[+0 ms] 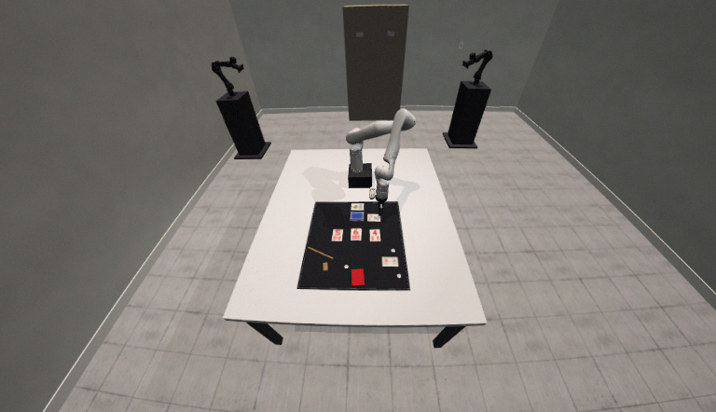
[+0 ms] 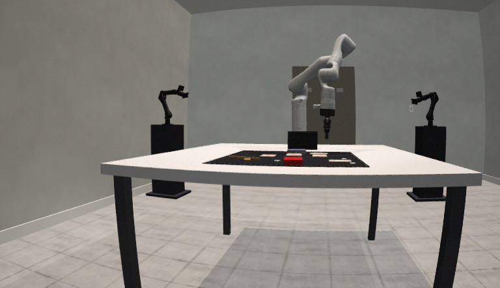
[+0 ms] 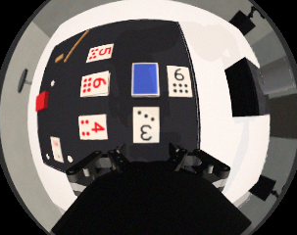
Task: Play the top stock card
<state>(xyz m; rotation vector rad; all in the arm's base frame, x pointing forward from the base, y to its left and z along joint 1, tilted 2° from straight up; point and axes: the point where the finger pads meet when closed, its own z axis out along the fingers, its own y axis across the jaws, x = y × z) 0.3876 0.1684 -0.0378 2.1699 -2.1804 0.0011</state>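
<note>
The blue-backed card lies 40 mm to the right of my hand and 80 mm below it. The rest, counted from my hand: black mat 170 mm ahead, 160 mm to the right, 90 mm below; then black 6 card 90 mm behind, 150 mm to the right, 70 mm below; then red block 430 mm ahead, 130 mm to the right, 70 mm below.
</note>
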